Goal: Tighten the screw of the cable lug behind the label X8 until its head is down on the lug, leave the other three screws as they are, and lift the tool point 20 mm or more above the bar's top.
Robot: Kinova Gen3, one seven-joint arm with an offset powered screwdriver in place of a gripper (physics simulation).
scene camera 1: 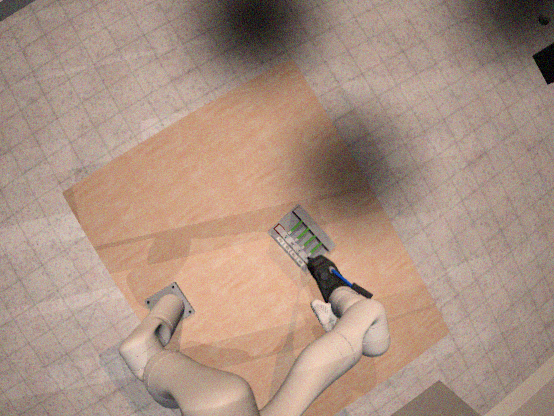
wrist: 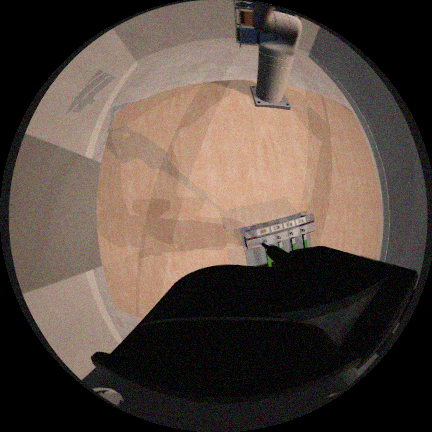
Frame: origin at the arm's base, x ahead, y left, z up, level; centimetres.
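Seen in the pictures: hand, tool point: (scene camera 1: 307,257) (wrist: 261,243); arm's base, link origin: (scene camera 1: 170,307) (wrist: 268,94).
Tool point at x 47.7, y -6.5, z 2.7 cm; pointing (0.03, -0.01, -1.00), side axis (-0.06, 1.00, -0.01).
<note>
Offsets run from my tool point to a thing's middle. "*": to the spot under its first point. Level surfaces: height alone.
The terminal block {dx +1.5, dy +6.0, dz -1.4 cm} (scene camera 1: 315,227) (wrist: 256,256) lies on the wooden table with a light metal bar (scene camera 1: 291,240) (wrist: 255,240), four white labels and green cables {* dx +2.5, dy +7.7, dz +1.1 cm} (scene camera 1: 304,233) (wrist: 270,260). The label texts are too blurred to read surely. My black screwdriver (scene camera 1: 309,259) (wrist: 264,244) has no fingers. In the wrist view its tip is at the lug behind the leftmost label {dx -2.9, dy +0.0, dz +0.3 cm} (wrist: 263,231), at one end of the bar, and covers that screw. Whether it touches the screw, and that head's height, cannot be told. Three other screw heads {dx -1.6, dy +3.6, dz +0.5 cm} (wrist: 278,237) {dx -2.3, dy +6.7, dz +0.3 cm} (wrist: 291,233) {dx -3.1, dy +9.8, dz +0.4 cm} (wrist: 302,230) show as small dark spots.
A second arm (scene camera 1: 167,307) (wrist: 274,75) stands on a grey base plate (scene camera 1: 187,311) (wrist: 265,103) across the wooden table {dz -3.9 cm} (scene camera 1: 200,150) (wrist: 240,150). Shadows cross the table. Dark blurred patches cover parts of the scene view. A blue cable runs along my tool.
</note>
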